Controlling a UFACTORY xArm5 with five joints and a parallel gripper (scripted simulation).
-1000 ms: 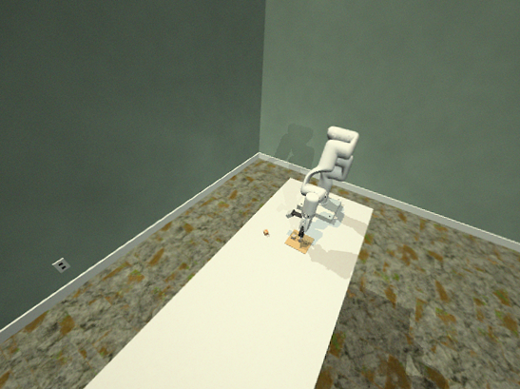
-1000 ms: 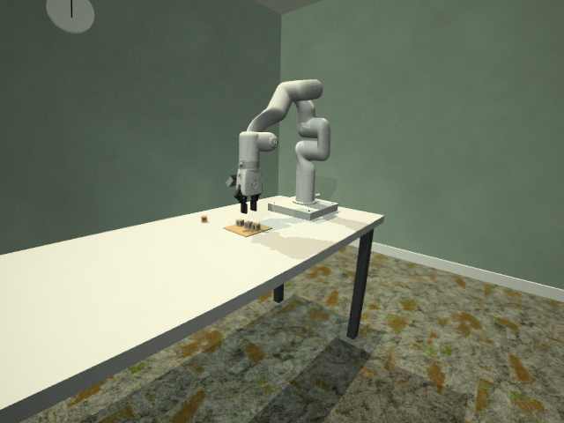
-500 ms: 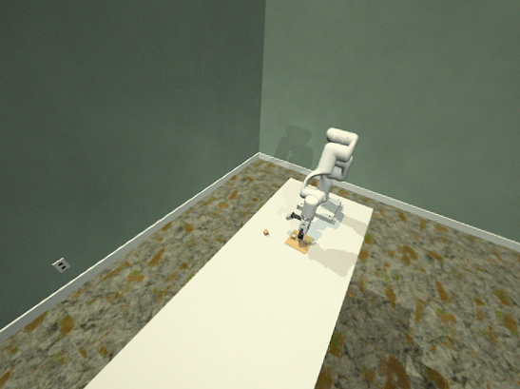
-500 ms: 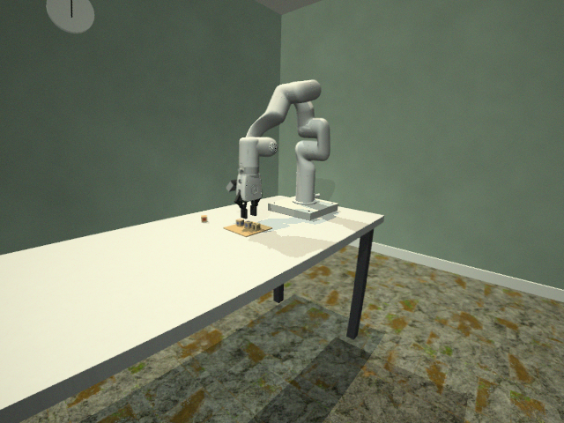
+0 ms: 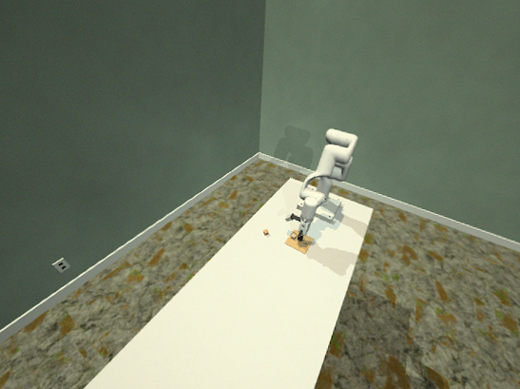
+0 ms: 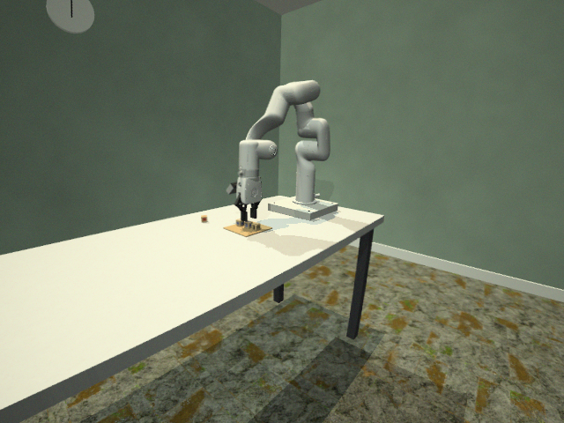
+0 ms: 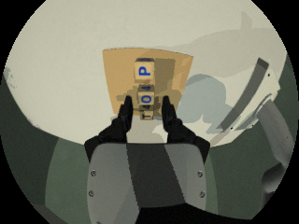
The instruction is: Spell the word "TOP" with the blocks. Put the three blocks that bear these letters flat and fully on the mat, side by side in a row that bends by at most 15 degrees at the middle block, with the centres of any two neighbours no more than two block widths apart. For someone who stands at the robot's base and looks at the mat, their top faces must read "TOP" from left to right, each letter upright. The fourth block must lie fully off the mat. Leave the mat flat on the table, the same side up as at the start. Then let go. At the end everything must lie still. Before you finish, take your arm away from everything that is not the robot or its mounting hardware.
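My gripper is now 50 mm above the tan mat.
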